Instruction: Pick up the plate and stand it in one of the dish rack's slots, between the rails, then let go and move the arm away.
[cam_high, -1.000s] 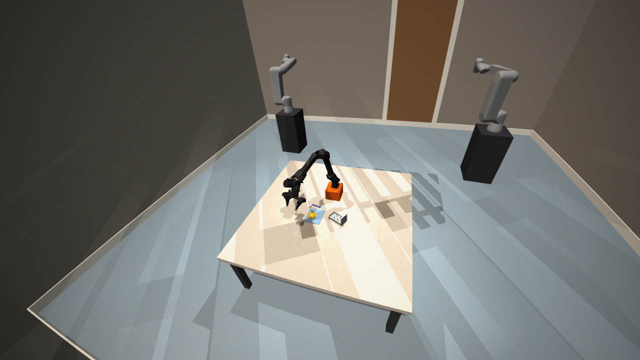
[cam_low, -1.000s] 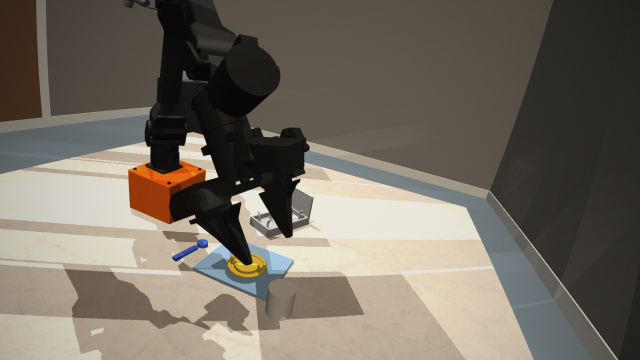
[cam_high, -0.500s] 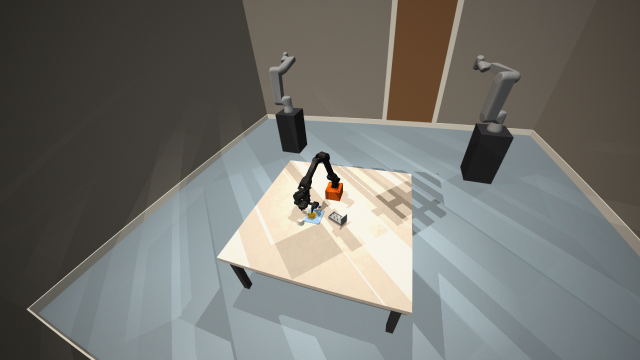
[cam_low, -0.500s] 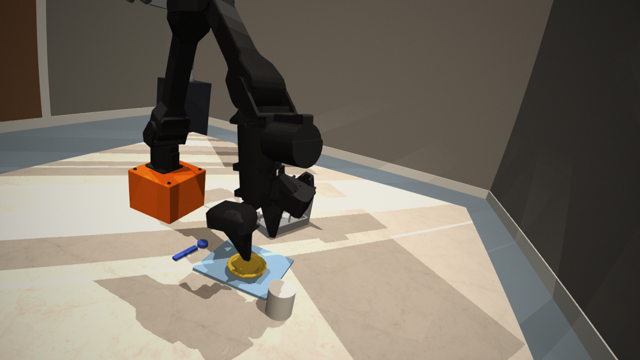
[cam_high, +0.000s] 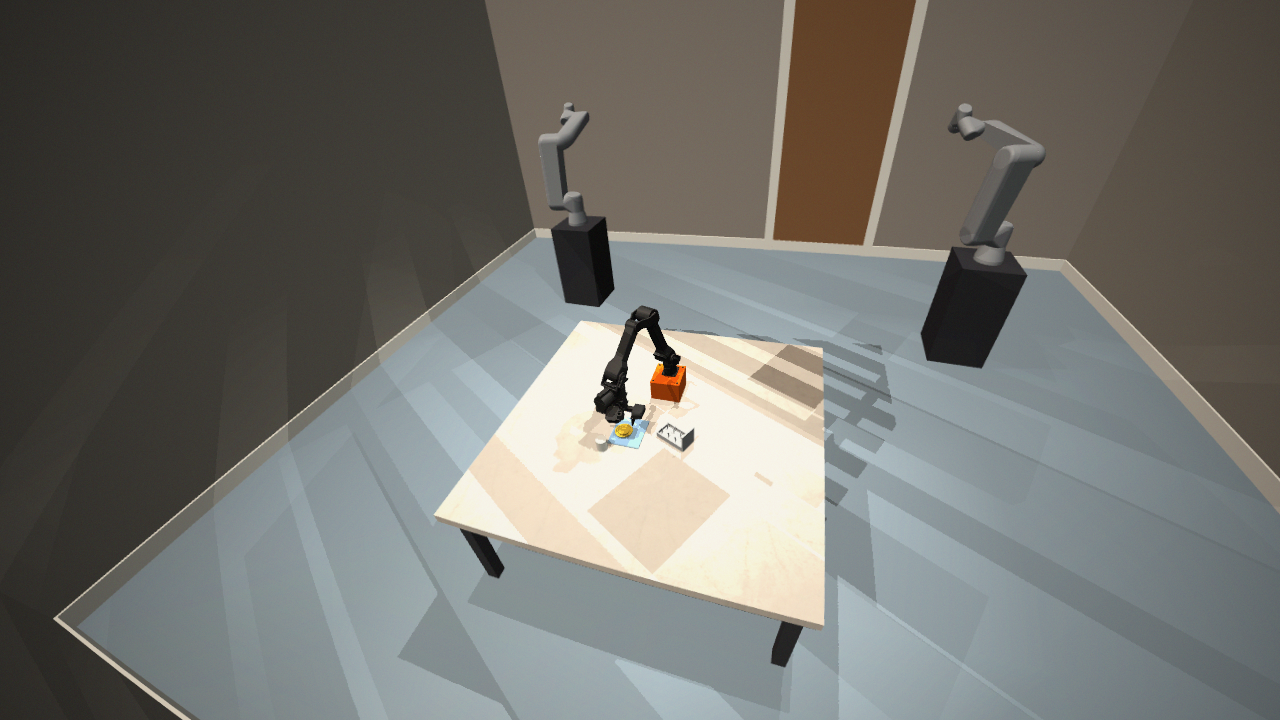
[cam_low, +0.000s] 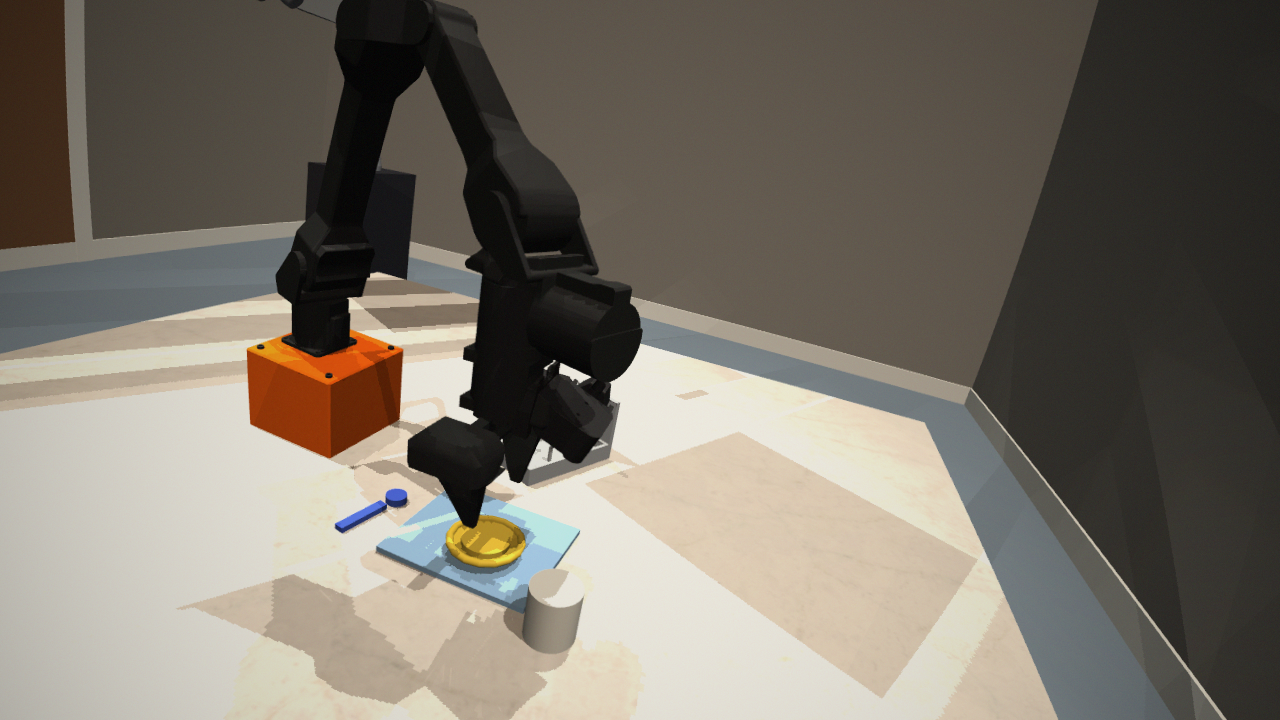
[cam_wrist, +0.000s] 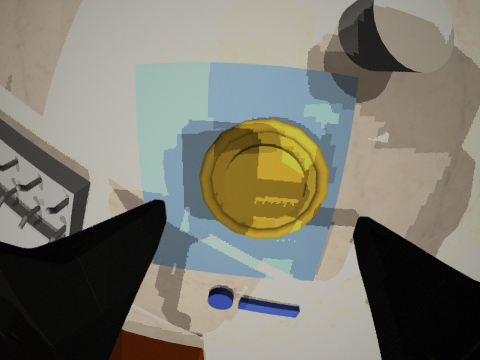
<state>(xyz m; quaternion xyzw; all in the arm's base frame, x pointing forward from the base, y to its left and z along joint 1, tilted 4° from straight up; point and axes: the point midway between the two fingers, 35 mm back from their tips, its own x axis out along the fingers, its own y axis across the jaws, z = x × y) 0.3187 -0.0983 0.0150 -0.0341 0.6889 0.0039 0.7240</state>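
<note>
My gripper tip is now 5 cm above the yellow plate. From my gripper tip the other things lie so: light blue mat 6 cm below, 1 cm to the left, 1 cm behind; then white cup 9 cm ahead, 5 cm to the right, 4 cm below; then blue spoon 13 cm behind, 6 cm below.
</note>
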